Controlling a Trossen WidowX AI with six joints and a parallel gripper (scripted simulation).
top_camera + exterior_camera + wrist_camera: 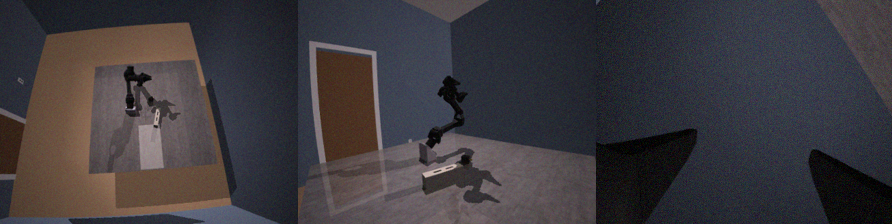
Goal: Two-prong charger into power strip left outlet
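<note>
My gripper tip is 42 cm above the two-prong charger and 1 cm to the right of it.
</note>
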